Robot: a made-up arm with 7 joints.
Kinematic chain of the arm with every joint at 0, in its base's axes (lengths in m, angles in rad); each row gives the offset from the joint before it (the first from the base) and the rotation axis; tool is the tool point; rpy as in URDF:
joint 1: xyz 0 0 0.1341 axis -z
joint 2: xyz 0 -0.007 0.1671 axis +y
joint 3: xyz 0 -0.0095 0.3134 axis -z
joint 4: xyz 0 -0.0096 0.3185 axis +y
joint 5: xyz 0 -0.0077 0.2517 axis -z
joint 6: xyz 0 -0.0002 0.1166 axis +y
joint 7: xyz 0 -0.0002 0.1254 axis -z
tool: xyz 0 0 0 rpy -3.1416 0 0
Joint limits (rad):
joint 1: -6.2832..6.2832
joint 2: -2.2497..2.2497
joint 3: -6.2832..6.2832
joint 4: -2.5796..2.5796
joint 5: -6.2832..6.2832
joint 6: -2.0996..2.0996
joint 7: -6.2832..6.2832
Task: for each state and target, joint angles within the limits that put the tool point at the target. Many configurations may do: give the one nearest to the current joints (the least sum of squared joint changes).
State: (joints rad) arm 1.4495 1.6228 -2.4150 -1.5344 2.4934 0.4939 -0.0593
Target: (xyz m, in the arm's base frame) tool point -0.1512 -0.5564 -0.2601
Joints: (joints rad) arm 1.3944 1.8031 -2.5367 -1.4649 2.4761 0.4864 -0.0593
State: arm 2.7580 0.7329 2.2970 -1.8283 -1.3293 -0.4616 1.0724
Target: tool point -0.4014 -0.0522 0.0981
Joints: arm 3.3046 1.2077 2.8965 -2.3251 -1.2798 -0.2721 1.0724
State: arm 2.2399 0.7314 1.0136 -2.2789 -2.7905 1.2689 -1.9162
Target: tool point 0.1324 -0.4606 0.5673
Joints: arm 2.1187 1.0225 1.3161 -1.8600 -2.6545 1.1594 -1.9162
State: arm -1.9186 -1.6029 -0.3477 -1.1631 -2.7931 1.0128 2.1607
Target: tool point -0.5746 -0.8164 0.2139
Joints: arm -0.9567 -1.3123 -0.0264 -0.6476 -2.6775 0.8340 2.1607
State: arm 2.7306 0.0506 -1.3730 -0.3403 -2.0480 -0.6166 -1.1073
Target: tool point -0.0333 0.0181 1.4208
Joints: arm 2.7170 -0.0267 -1.4019 -0.0528 -2.0780 -0.3462 -1.1073
